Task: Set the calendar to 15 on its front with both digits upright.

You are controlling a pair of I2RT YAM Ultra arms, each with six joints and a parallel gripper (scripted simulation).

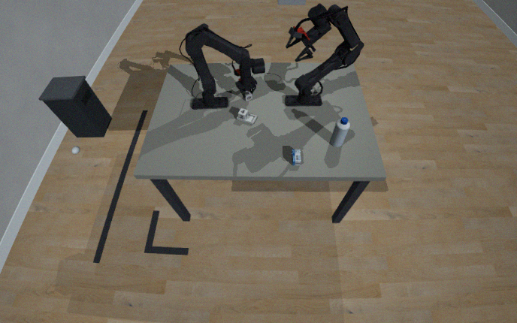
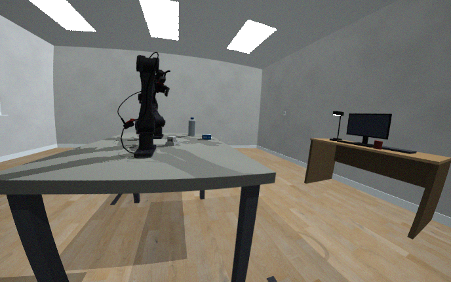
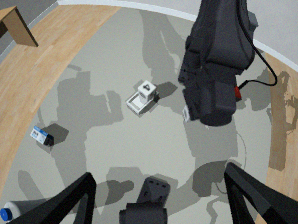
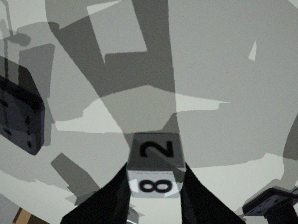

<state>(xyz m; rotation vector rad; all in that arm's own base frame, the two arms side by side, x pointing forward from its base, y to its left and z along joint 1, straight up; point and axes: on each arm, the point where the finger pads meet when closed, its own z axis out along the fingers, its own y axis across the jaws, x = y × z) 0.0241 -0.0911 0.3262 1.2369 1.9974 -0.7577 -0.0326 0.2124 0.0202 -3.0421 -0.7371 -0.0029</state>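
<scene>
Right now the white calendar tray is 15 cm ahead of my right hand and 2 cm below it. Also, from my right hand: white digit cube: 1 cm below.
</scene>
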